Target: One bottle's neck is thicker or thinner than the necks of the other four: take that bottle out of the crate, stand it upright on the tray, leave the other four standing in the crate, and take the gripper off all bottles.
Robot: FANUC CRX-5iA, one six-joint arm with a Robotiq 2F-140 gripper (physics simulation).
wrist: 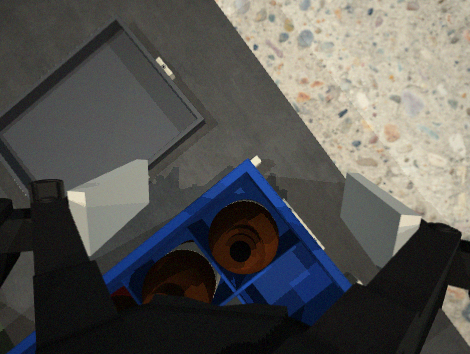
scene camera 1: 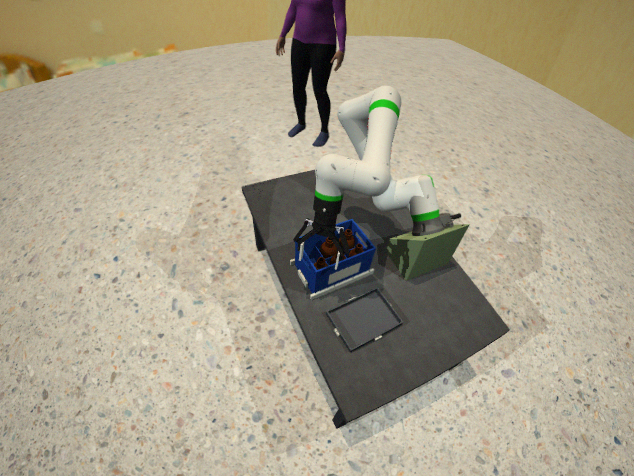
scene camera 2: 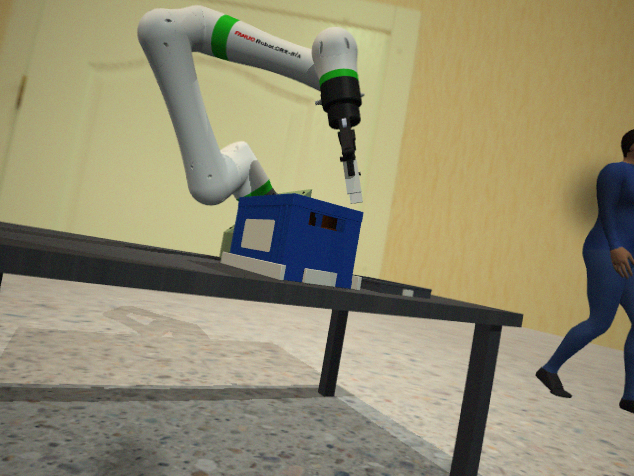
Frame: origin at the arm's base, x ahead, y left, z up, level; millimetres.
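Seen in the pictures: gripper, fingertip midpoint: (wrist: 243, 188) (scene camera 1: 318, 262) (scene camera 2: 355, 198); arm's base, link origin: (scene camera 1: 428, 231).
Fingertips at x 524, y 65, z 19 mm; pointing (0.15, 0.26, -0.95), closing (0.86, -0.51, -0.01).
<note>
Pixels of each thing's middle, then the offset from my fingertips to it. "spot": a spot on its surface instead. Level surfaces: height alone.
- blue crate, body centre: (wrist: 204, 317) (scene camera 2: 291, 239) (scene camera 1: 333, 256) dx -102, dy -100, dz -116 mm
- second bottle, body centre: (wrist: 180, 286) dx -112, dy -61, dz -118 mm
- grey tray, surface spot: (wrist: 90, 110) (scene camera 1: 365, 325) spot: dx -152, dy +203, dz -199 mm
- dark table, surface height: dz -204 mm
The blue crate (scene camera 1: 320, 280) (scene camera 2: 322, 251) (wrist: 177, 221) stands on the table with several brown bottles in its compartments. One bottle (scene camera 1: 320, 262) (wrist: 243, 237) stands upright in the corner compartment nearest the tray in the wrist view. A second bottle (wrist: 180, 275) is beside it, partly hidden by the gripper. Farther back are two more bottles, one (scene camera 1: 349, 238) behind the other (scene camera 1: 356, 250). Which neck differs I cannot tell. The grey tray (scene camera 1: 363, 320) (wrist: 90, 110) holds no bottle. My gripper (scene camera 1: 319, 255) (scene camera 2: 355, 197) (wrist: 243, 188) is open and empty above the crate, its fingers spread wide.
Pale strips (scene camera 1: 340, 284) (scene camera 2: 253, 265) line the crate's foot. The green arm base (scene camera 1: 430, 251) stands beside the crate on the dark table (scene camera 1: 435, 327). A person in purple (scene camera 1: 317, 25) stands beyond the table; a person in blue (scene camera 2: 609, 230) is at the right in scene camera 2.
</note>
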